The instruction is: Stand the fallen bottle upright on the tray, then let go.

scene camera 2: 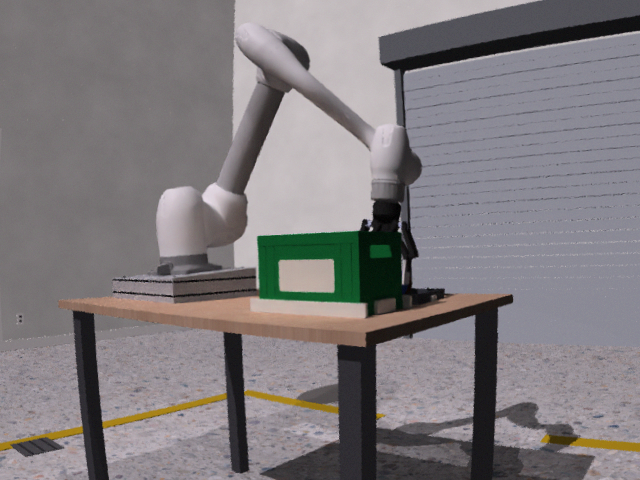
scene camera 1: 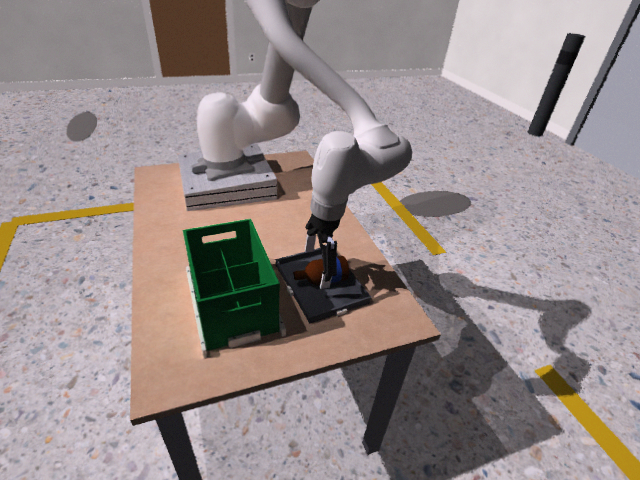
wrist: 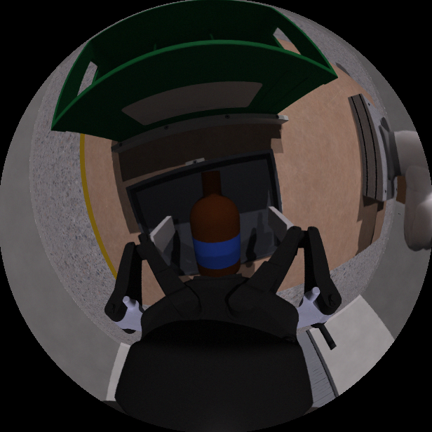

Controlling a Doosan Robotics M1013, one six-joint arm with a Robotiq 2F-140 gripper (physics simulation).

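Places are measured from the arm's base along level axes (x right, y ahead, z up), in millimetres.
Where they show: gripper, fingertip midpoint: (scene camera 1: 316, 268); arm's base, origin of the base link: (scene camera 2: 184, 272) (scene camera 1: 225, 166).
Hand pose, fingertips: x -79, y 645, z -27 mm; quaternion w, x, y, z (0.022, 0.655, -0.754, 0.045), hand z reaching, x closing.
Things, the pixels of their top centre, and the offset from my fingertips. Level surfaces: height alone.
- brown bottle, middle of its top: (scene camera 1: 320, 262) dx -7, dy +9, dz +28 mm
- black tray, middle of its top: (scene camera 2: 388, 291) (scene camera 1: 321, 277) dx -9, dy +16, dz -25 mm
- green crate, middle of its top: (scene camera 2: 329, 234) (scene camera 1: 227, 254) dx +251, dy -13, dz +124 mm
- wooden table, its level: dz -51 mm
The brown bottle (scene camera 1: 313, 270) (wrist: 216, 215) with a blue label lies on its side on the black tray (scene camera 1: 316, 305) (wrist: 247, 182) (scene camera 2: 435, 293). Its neck points toward the green crate. My gripper (scene camera 1: 317, 266) (wrist: 219, 219) is open and points down over the tray. In the wrist view one finger stands on each side of the bottle, near its body, with a gap on both sides. In scene camera 2 the crate hides the bottle and part of the gripper.
The green crate (scene camera 1: 237, 322) (scene camera 2: 310, 246) (wrist: 295, 82) with inner dividers stands right beside the tray on the wooden table (scene camera 1: 165, 384) (scene camera 2: 217, 315). The arm's base plate (scene camera 1: 232, 191) (scene camera 2: 149, 288) (wrist: 367, 150) is at the table's far end.
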